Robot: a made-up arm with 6 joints. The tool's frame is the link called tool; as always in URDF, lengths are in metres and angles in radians. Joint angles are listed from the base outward. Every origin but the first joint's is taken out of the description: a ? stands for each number. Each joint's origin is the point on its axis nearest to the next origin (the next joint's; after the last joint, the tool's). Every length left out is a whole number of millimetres.
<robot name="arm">
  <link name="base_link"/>
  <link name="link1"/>
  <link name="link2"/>
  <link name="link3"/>
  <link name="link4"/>
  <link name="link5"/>
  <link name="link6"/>
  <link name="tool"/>
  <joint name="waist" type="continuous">
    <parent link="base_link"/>
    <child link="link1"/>
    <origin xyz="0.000 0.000 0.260"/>
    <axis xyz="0 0 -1"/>
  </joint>
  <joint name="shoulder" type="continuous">
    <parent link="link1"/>
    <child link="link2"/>
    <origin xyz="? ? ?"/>
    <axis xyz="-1 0 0"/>
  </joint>
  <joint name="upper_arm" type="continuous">
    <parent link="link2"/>
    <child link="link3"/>
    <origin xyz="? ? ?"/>
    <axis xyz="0 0 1"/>
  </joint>
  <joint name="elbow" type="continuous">
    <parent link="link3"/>
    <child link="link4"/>
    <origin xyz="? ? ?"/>
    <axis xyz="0 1 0"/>
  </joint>
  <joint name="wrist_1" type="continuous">
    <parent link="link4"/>
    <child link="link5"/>
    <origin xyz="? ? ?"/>
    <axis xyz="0 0 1"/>
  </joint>
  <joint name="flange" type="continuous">
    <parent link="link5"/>
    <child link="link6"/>
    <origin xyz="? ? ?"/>
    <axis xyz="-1 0 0"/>
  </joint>
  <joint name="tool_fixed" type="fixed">
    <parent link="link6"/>
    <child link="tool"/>
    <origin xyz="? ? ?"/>
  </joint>
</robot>
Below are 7 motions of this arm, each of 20 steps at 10 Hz.
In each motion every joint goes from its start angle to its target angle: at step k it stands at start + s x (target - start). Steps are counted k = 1, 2, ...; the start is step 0. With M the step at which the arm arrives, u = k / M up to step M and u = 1 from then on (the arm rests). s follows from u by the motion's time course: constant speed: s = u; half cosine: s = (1 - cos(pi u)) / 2; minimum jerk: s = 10 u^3 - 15 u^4 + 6 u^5.
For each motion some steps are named. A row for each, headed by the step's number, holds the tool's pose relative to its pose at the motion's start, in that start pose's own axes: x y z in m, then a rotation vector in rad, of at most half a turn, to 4 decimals.
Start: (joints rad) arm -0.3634 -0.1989 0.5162 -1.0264 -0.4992 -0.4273
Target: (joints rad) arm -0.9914 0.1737 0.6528 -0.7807 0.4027 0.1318
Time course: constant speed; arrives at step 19
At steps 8, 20:
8: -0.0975 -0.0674 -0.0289 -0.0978 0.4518 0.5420
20: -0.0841 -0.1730 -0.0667 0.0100 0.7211 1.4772

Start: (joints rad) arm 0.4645 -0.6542 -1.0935 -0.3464 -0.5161 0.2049
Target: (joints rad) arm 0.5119 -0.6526 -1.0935 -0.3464 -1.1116 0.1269
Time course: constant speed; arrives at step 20
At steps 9, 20:
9: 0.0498 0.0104 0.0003 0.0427 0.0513 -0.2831
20: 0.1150 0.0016 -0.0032 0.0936 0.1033 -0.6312

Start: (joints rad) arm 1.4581 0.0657 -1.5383 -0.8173 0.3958 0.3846
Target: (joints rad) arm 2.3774 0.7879 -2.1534 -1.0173 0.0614 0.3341
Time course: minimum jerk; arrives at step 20
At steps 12, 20:
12: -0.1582 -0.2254 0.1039 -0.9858 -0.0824 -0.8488
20: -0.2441 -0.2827 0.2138 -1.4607 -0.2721 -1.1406

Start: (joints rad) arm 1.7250 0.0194 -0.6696 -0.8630 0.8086 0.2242
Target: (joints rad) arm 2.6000 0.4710 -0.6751 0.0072 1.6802 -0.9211
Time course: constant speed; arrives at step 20
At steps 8, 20:
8: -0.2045 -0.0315 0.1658 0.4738 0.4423 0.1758
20: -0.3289 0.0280 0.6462 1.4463 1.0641 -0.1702

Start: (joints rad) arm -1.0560 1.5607 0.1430 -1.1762 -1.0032 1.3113
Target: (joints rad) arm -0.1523 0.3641 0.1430 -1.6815 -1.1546 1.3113
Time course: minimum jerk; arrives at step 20
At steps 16, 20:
16: -0.1656 -0.3740 0.0172 -0.3046 1.2456 -0.5136
20: -0.1709 -0.3963 0.0327 -0.3439 1.2954 -0.5874

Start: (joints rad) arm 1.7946 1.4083 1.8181 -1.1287 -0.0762 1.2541
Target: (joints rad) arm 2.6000 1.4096 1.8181 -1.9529 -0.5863 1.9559
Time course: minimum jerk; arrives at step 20
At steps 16, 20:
16: 0.0236 0.0450 0.3490 -0.3141 1.2191 -0.9263
20: 0.0285 0.0439 0.3700 -0.3201 1.3103 -0.9604

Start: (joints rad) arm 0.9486 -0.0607 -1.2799 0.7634 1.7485 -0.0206
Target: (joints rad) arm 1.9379 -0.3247 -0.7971 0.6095 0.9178 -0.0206
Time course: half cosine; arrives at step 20
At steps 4, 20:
4: 0.0066 0.0270 -0.0274 0.0011 -0.0462 -0.1035
20: 0.1900 0.1513 -0.2384 0.0883 -0.5669 -1.0051

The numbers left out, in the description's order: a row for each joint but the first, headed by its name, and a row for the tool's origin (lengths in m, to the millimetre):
shoulder: -0.010 -0.290 0.000
upper_arm: 0.000 0.110 -0.220
elbow: 0.140 -0.350 0.000
wrist_1: 0.100 0.000 0.000
flange: -0.080 0.260 0.000
tool: 0.000 -0.070 -0.090

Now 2 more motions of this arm.
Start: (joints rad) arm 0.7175 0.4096 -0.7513 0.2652 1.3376 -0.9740
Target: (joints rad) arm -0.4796 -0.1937 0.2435 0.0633 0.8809 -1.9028
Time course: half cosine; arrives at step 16
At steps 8, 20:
8: 0.3605 -0.0735 0.1962 0.3904 0.7960 0.4388
20: 0.6596 0.0869 0.1249 0.6801 1.7954 0.5118

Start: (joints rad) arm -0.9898 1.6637 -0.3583 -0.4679 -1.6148 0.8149
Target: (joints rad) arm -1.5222 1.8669 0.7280 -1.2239 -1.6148 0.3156
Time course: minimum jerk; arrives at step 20
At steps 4, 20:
4: -0.0269 0.0166 0.0250 0.1043 -0.0172 0.0590
20: -0.4313 -0.0220 0.3541 1.6041 0.0163 1.1525

